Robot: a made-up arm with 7 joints. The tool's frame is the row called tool.
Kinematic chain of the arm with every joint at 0, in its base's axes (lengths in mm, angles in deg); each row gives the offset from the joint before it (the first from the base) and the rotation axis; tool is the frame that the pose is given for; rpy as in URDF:
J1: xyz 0 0 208 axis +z
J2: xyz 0 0 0 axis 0 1 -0.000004
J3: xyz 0 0 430 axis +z
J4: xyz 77 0 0 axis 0 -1 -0.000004
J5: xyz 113 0 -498 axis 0 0.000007 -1
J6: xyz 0 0 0 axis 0 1 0.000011
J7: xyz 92 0 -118 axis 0 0.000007 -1
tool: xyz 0 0 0 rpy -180 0 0
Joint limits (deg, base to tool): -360..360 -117.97..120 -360..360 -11..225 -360..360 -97..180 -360..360
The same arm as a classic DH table. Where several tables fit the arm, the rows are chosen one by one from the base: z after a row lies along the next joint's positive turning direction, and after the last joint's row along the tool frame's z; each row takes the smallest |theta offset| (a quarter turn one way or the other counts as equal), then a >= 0, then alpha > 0; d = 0 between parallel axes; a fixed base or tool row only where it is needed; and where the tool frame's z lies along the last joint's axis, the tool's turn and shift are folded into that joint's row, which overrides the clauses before.
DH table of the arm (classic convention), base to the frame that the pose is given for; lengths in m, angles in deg. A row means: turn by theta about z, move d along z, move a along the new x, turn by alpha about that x. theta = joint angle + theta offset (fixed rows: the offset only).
J1: theta_offset 0.00; d 0.2080; a 0.0000; alpha -90.00
J2: theta_offset 0.00; d 0.0000; a 0.0000; alpha 90.00
J3: theta_offset 0.00; d 0.4300; a 0.0770; alpha 90.00
J4: theta_offset 0.00; d 0.0000; a 0.1130; alpha 90.00
J5: theta_offset 0.00; d 0.4980; a 0.0000; alpha 90.00
J6: theta_offset 0.00; d 0.0000; a 0.0920; alpha -90.00
J7: theta_offset 0.00; d 0.1180; a 0.0000; alpha 0.00
Joint limits (deg, base to tool): -360.00..360.00 -117.97..120.00 -360.00..360.00 -11.00..225.00 -360.00..360.00 -97.00..180.00 -360.00..360.00

